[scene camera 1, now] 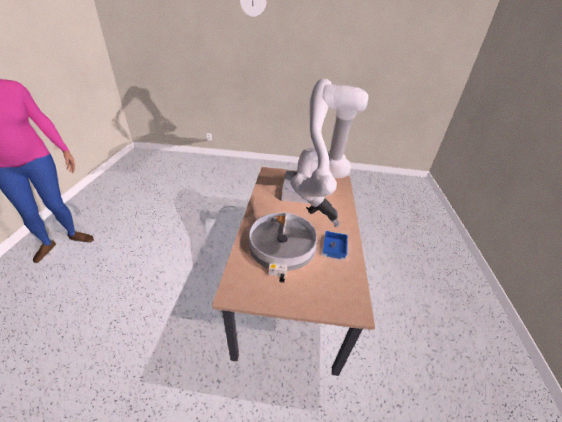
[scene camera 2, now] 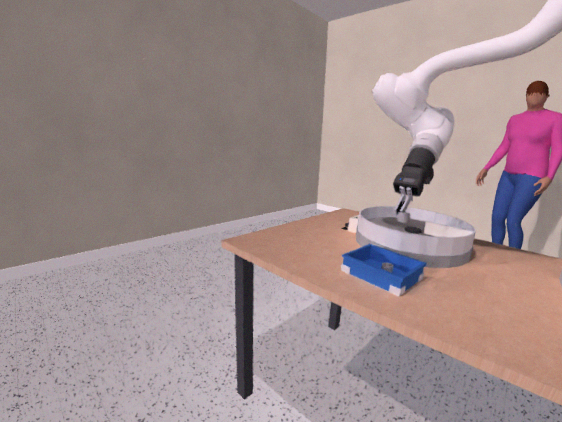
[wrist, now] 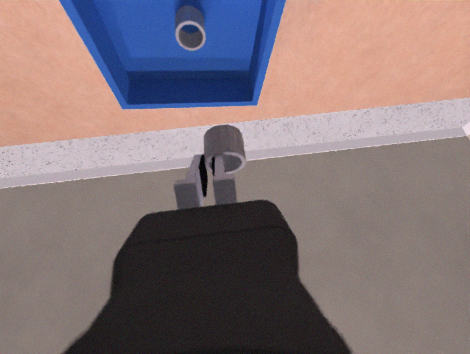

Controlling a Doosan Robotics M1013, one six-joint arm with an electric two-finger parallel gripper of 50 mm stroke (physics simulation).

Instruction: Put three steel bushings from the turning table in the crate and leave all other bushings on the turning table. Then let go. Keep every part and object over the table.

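Places are measured from the arm's base along level axes (x right, y back, z down), in metres.
Pixels of known places: gripper, fingertip midpoint: (scene camera 1: 338,224) (scene camera 2: 398,213) (wrist: 210,166).
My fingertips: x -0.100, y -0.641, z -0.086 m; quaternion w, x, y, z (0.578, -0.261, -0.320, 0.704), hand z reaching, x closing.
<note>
Behind a point stands the place of what it marks.
My gripper (scene camera 1: 334,220) @[y -0.641, x -0.100, z -0.086 m] (scene camera 2: 402,208) @[y -0.641, x -0.100, z -0.086 m] (wrist: 210,166) @[y -0.641, x -0.100, z -0.086 m] is shut on a grey steel bushing (scene camera 1: 336,223) (scene camera 2: 404,217) @[y -0.622, x -0.111, z -0.080 m] (wrist: 223,142) @[y -0.624, x -0.080, z -0.079 m], gripping its wall. It hangs tilted in the air, higher than the crate and apart from it. The blue crate (scene camera 1: 345,246) @[y -0.688, x -0.165, z 0.058 m] (scene camera 2: 369,277) @[y -0.677, x -0.175, z 0.085 m] (wrist: 190,90) @[y -0.678, x -0.169, z 0.072 m] stands on the table beside the turning table. One grey bushing (scene camera 1: 333,244) @[y -0.640, x -0.103, z 0.088 m] (scene camera 2: 387,266) @[y -0.650, x -0.084, z 0.079 m] (wrist: 188,16) @[y -0.645, x -0.081, z 0.077 m] shows in the crate. The turning table (scene camera 1: 283,262) @[y -0.838, x 0.243, z 0.026 m] (scene camera 2: 415,244) @[y -0.594, x 0.024, z 0.030 m] has a high grey rim. Orange bushings (scene camera 1: 280,219) @[y -0.464, x 0.237, z 0.022 m] are in it near the back; their number is unclear in scene view 1.
A pale divider (scene camera 1: 285,221) @[y -0.515, x 0.208, z -0.004 m] and a dark hub (scene camera 1: 282,238) @[y -0.630, x 0.234, z 0.039 m] (scene camera 2: 413,230) @[y -0.624, x 0.213, z 0.039 m] are inside the turning table's rim. A small white box (scene camera 1: 278,269) @[y -0.875, x 0.273, z 0.042 m] (scene camera 2: 353,224) @[y -0.865, x 0.224, z 0.066 m] sits beside it. The wooden table (scene camera 1: 300,297) @[y -1.022, x 0.161, z 0.100 m] (scene camera 2: 300,257) @[y -0.909, x -0.143, z 0.100 m] has its side edge near the crate. A person (scene camera 1: 22,125) (scene camera 2: 532,145) stands away from the table.
</note>
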